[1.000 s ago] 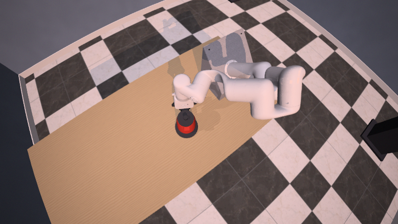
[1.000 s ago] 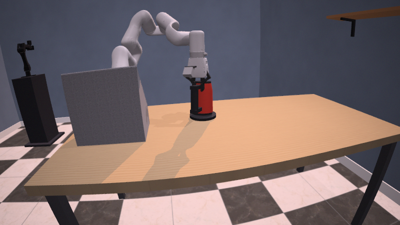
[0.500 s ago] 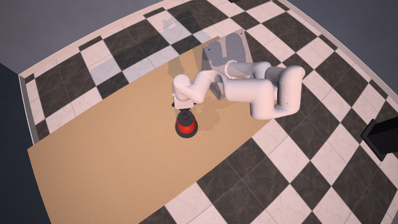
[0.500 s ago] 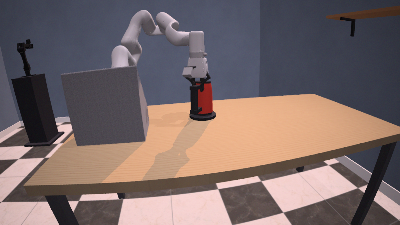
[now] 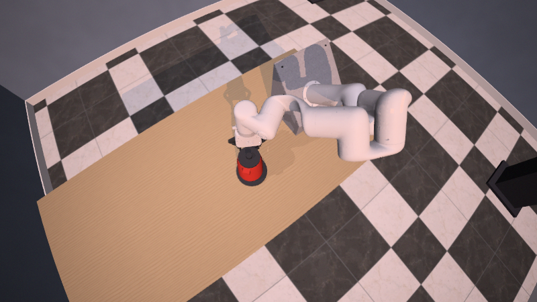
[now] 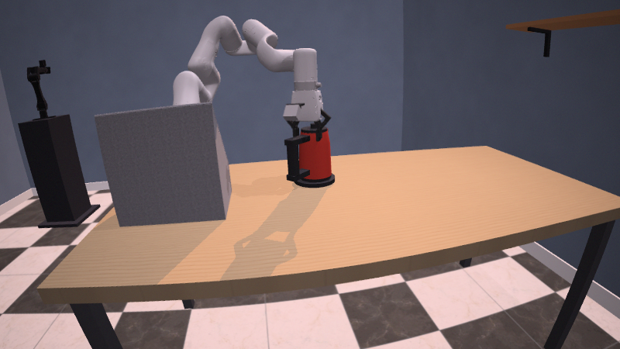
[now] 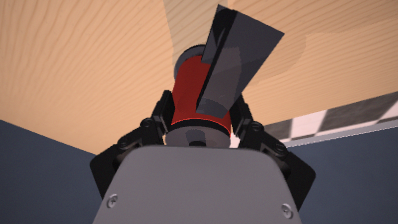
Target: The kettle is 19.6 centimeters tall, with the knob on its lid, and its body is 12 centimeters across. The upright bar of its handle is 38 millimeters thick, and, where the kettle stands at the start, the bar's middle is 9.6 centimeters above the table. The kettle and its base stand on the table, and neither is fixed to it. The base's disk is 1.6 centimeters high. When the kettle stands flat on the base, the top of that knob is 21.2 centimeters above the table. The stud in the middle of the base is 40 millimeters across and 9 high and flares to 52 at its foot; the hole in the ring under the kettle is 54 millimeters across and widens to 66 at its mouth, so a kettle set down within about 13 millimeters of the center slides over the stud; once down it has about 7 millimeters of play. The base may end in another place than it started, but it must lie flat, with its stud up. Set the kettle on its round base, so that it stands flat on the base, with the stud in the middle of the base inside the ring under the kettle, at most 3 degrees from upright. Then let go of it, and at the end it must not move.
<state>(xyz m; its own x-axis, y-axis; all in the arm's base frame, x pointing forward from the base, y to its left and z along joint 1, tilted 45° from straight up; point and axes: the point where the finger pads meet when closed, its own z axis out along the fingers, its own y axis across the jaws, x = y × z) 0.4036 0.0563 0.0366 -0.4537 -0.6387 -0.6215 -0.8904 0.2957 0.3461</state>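
Right now the kettle is 1 cm ahead of my hand, 2 cm to the left of it and 7 cm below it. Also, from my hand: round black base: 3 cm ahead, 5 cm to the left, 17 cm below.
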